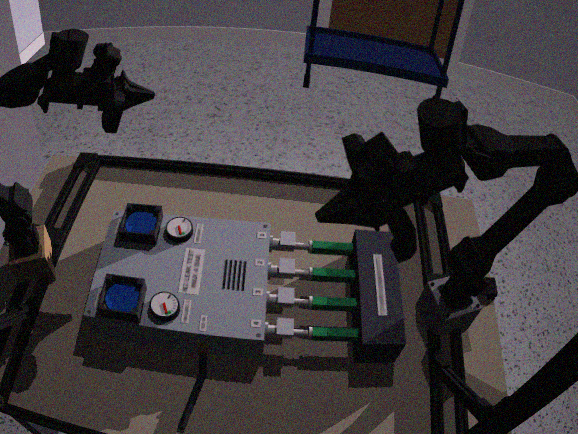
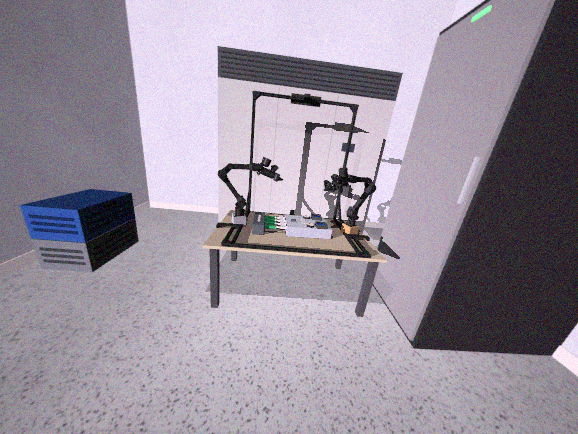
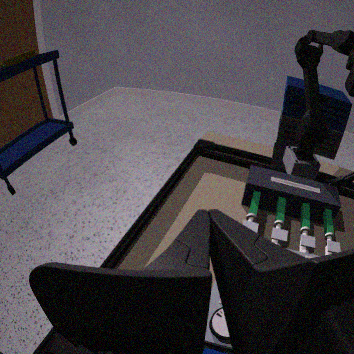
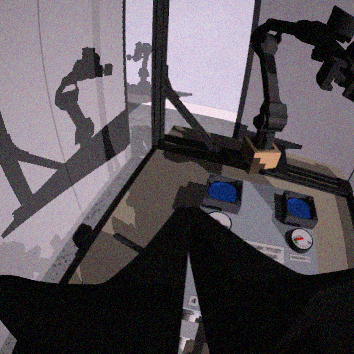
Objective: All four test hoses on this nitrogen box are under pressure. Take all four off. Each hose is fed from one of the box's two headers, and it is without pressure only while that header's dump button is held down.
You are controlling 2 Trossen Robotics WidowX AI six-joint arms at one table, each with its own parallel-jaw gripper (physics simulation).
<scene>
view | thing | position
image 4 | my right gripper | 186, 216
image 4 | grey nitrogen box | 260, 216
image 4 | blue dump button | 224, 191
</scene>
